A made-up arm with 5 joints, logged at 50 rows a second.
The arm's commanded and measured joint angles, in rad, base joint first. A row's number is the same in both.
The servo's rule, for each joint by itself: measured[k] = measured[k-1] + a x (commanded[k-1-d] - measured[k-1]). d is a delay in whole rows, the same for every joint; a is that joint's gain. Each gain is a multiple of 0.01, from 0.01 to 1. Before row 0 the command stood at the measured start. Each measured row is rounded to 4 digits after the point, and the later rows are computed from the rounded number. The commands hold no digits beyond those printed.
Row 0, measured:
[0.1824 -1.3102 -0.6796 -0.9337 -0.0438]
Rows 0 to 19, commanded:
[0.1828 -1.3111 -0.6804 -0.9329 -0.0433]
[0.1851 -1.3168 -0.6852 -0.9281 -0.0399]
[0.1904 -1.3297 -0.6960 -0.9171 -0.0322]
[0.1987 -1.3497 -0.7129 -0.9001 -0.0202]
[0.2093 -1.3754 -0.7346 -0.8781 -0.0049]
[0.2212 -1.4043 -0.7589 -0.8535 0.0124]
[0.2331 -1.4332 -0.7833 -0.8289 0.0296]
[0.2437 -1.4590 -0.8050 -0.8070 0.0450]
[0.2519 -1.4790 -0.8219 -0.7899 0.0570]
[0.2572 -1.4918 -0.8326 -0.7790 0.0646]
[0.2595 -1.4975 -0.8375 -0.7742 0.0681]
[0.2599 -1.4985 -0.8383 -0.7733 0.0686]
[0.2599 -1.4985 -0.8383 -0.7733 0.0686]
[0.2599 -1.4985 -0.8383 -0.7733 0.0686]
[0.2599 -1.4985 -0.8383 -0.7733 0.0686]
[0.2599 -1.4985 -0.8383 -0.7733 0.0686]
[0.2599 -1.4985 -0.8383 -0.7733 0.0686]
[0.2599 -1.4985 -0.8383 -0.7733 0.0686]
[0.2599 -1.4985 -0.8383 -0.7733 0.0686]
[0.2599 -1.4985 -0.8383 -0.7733 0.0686]
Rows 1 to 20, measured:
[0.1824 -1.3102 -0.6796 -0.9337 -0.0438]
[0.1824 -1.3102 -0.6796 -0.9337 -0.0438]
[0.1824 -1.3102 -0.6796 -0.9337 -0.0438]
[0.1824 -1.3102 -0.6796 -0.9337 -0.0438]
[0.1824 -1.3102 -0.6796 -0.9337 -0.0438]
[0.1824 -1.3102 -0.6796 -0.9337 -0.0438]
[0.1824 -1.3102 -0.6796 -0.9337 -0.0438]
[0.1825 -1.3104 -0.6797 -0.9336 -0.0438]
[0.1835 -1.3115 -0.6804 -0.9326 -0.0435]
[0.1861 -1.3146 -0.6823 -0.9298 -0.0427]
[0.1908 -1.3206 -0.6860 -0.9245 -0.0411]
[0.1976 -1.3299 -0.6918 -0.9161 -0.0386]
[0.2063 -1.3425 -0.6999 -0.9048 -0.0350]
[0.2162 -1.3579 -0.7099 -0.8911 -0.0305]
[0.2264 -1.3751 -0.7213 -0.8760 -0.0252]
[0.2358 -1.3928 -0.7334 -0.8605 -0.0194]
[0.2437 -1.4096 -0.7453 -0.8458 -0.0135]
[0.2495 -1.4245 -0.7564 -0.8329 -0.0078]
[0.2533 -1.4371 -0.7662 -0.8222 -0.0025]
[0.2557 -1.4475 -0.7749 -0.8134 0.0025]
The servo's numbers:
d 7
a 0.37 0.17 0.12 0.18 0.07

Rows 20 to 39, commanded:
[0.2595 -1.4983 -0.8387 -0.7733 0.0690]
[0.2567 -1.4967 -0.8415 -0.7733 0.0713]
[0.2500 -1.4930 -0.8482 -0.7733 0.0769]
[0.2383 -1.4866 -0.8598 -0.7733 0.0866]
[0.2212 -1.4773 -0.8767 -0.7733 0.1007]
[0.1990 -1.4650 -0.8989 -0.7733 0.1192]
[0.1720 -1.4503 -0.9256 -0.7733 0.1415]
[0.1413 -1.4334 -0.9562 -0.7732 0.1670]
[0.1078 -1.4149 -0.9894 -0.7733 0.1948]
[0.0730 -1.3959 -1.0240 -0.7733 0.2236]
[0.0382 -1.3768 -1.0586 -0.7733 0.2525]
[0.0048 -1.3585 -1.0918 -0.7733 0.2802]
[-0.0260 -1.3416 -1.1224 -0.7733 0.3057]
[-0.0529 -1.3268 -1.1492 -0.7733 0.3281]
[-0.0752 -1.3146 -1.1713 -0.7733 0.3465]
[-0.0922 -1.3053 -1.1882 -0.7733 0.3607]
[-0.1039 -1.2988 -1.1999 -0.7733 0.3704]
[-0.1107 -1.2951 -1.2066 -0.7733 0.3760]
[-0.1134 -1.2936 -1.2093 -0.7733 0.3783]
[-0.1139 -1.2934 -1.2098 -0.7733 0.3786]
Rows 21 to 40, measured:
[0.2573 -1.4562 -0.7825 -0.8062 0.0071]
[0.2583 -1.4634 -0.7892 -0.8003 0.0114]
[0.2589 -1.4694 -0.7951 -0.7954 0.0154]
[0.2593 -1.4743 -0.8003 -0.7914 0.0191]
[0.2595 -1.4784 -0.8049 -0.7881 0.0226]
[0.2596 -1.4818 -0.8089 -0.7854 0.0258]
[0.2597 -1.4846 -0.8124 -0.7832 0.0288]
[0.2596 -1.4869 -0.8156 -0.7814 0.0316]
[0.2585 -1.4886 -0.8187 -0.7799 0.0344]
[0.2554 -1.4893 -0.8222 -0.7787 0.0374]
[0.2491 -1.4888 -0.8267 -0.7777 0.0408]
[0.2388 -1.4868 -0.8327 -0.7769 0.0450]
[0.2241 -1.4831 -0.8406 -0.7763 0.0502]
[0.2048 -1.4775 -0.8508 -0.7758 0.0566]
[0.1813 -1.4700 -0.8634 -0.7753 0.0643]
[0.1541 -1.4606 -0.8785 -0.7749 0.0734]
[0.1241 -1.4496 -0.8960 -0.7746 0.0839]
[0.0923 -1.4372 -0.9155 -0.7744 0.0957]
[0.0599 -1.4238 -0.9367 -0.7742 0.1086]
[0.0281 -1.4098 -0.9590 -0.7740 0.1224]

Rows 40 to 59, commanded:
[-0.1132 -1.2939 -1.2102 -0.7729 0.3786]
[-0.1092 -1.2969 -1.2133 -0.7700 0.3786]
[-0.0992 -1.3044 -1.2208 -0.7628 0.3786]
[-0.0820 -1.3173 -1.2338 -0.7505 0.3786]
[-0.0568 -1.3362 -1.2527 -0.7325 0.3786]
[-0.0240 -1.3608 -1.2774 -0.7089 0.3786]
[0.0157 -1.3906 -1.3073 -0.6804 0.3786]
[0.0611 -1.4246 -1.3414 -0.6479 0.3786]
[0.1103 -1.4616 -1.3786 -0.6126 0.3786]
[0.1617 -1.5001 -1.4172 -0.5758 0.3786]
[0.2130 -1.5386 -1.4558 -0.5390 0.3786]
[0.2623 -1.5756 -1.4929 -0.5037 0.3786]
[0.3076 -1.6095 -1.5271 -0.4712 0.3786]
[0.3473 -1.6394 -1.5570 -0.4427 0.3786]
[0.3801 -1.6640 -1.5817 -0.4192 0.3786]
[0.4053 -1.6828 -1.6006 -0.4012 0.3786]
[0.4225 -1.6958 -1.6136 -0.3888 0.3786]
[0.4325 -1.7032 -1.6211 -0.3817 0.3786]
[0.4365 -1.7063 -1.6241 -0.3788 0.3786]
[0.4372 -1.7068 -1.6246 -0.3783 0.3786]
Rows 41 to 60, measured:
[-0.0019 -1.3957 -0.9818 -0.7739 0.1368]
[-0.0290 -1.3819 -1.0045 -0.7738 0.1515]
[-0.0524 -1.3689 -1.0265 -0.7737 0.1661]
[-0.0715 -1.3570 -1.0473 -0.7736 0.1804]
[-0.0860 -1.3465 -1.0664 -0.7735 0.1941]
[-0.0961 -1.3375 -1.0835 -0.7735 0.2070]
[-0.1027 -1.3300 -1.0987 -0.7735 0.2190]
[-0.1066 -1.3239 -1.1121 -0.7734 0.2302]
[-0.1076 -1.3193 -1.1242 -0.7728 0.2406]
[-0.1045 -1.3168 -1.1358 -0.7710 0.2503]
[-0.0962 -1.3169 -1.1476 -0.7673 0.2593]
[-0.0816 -1.3202 -1.1602 -0.7610 0.2677]
[-0.0603 -1.3271 -1.1743 -0.7516 0.2755]
[-0.0322 -1.3379 -1.1903 -0.7388 0.2827]
[0.0023 -1.3526 -1.2084 -0.7224 0.2894]
[0.0423 -1.3711 -1.2288 -0.7026 0.2956]
[0.0865 -1.3930 -1.2514 -0.6798 0.3014]
[0.1333 -1.4178 -1.2759 -0.6545 0.3068]
[0.1810 -1.4446 -1.3019 -0.6274 0.3118]
[0.2278 -1.4726 -1.3289 -0.5993 0.3165]

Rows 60 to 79, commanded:
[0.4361 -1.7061 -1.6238 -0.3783 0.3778]
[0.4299 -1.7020 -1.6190 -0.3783 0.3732]
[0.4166 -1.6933 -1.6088 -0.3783 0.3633]
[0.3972 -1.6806 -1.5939 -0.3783 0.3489]
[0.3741 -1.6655 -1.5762 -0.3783 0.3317]
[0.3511 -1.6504 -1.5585 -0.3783 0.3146]
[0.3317 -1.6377 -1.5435 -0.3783 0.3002]
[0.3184 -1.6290 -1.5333 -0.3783 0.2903]
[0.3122 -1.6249 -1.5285 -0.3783 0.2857]
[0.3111 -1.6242 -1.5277 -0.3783 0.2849]
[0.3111 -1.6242 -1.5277 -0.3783 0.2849]
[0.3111 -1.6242 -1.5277 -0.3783 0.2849]
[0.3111 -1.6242 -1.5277 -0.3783 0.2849]
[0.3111 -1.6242 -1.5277 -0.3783 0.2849]
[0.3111 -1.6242 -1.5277 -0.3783 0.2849]
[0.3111 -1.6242 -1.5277 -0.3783 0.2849]
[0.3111 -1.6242 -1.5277 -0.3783 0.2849]
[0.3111 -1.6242 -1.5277 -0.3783 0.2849]
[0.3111 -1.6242 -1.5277 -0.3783 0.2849]
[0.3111 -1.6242 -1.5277 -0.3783 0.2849]
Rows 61 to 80, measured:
[0.2720 -1.5010 -1.3563 -0.5711 0.3208]
[0.3120 -1.5287 -1.3833 -0.5438 0.3248]
[0.3465 -1.5549 -1.4094 -0.5181 0.3286]
[0.3746 -1.5789 -1.4339 -0.4948 0.3321]
[0.3960 -1.6000 -1.4564 -0.4744 0.3354]
[0.4110 -1.6181 -1.4765 -0.4572 0.3384]
[0.4207 -1.6332 -1.4943 -0.4430 0.3412]
[0.4264 -1.6456 -1.5098 -0.4314 0.3438]
[0.4277 -1.6552 -1.5229 -0.4218 0.3459]
[0.4236 -1.6617 -1.5332 -0.4140 0.3471]
[0.4138 -1.6649 -1.5405 -0.4076 0.3472]
[0.3991 -1.6650 -1.5448 -0.4023 0.3461]
[0.3813 -1.6625 -1.5464 -0.3980 0.3439]
[0.3629 -1.6583 -1.5461 -0.3945 0.3408]
[0.3464 -1.6533 -1.5446 -0.3916 0.3373]
[0.3337 -1.6485 -1.5427 -0.3892 0.3337]
[0.3253 -1.6444 -1.5409 -0.3872 0.3303]
[0.3200 -1.6410 -1.5393 -0.3856 0.3271]
[0.3167 -1.6381 -1.5379 -0.3843 0.3241]
[0.3146 -1.6357 -1.5367 -0.3832 0.3214]

